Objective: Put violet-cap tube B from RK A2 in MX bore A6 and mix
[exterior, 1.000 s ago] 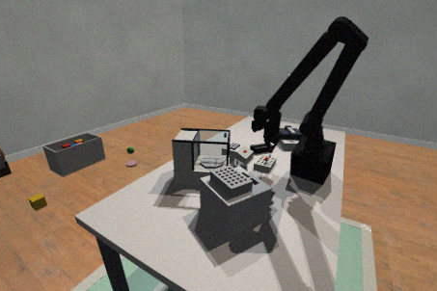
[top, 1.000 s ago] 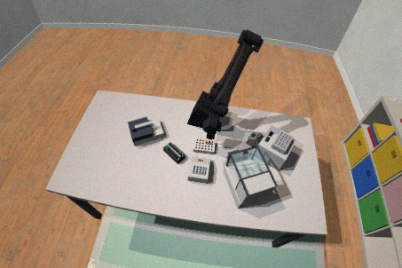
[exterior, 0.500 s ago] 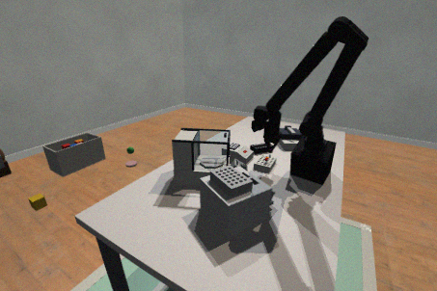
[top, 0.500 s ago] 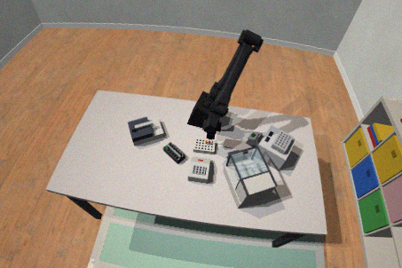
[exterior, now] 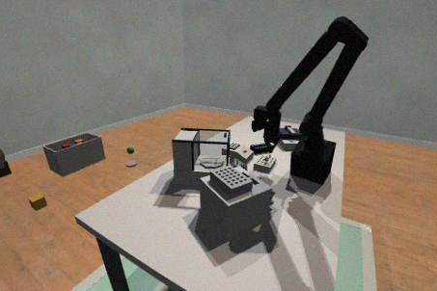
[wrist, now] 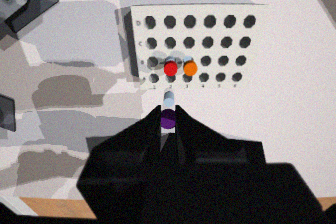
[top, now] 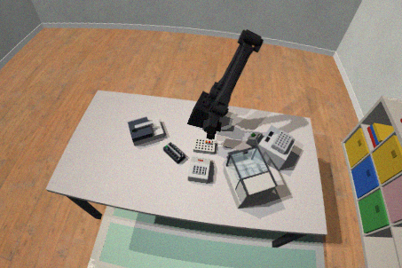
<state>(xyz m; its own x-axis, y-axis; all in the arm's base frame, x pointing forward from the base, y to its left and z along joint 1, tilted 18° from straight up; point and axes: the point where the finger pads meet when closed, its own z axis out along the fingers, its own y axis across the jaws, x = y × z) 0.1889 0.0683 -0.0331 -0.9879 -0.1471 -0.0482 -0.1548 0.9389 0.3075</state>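
My gripper is now 8 cm above the red-capped tube and 2 cm short of it. Round my hand: tube rack 9 cm below, 3 cm to the right, 3 cm ahead; orange-capped tube 8 cm below, 2 cm to the right, 2 cm ahead; tube B 2 cm below.
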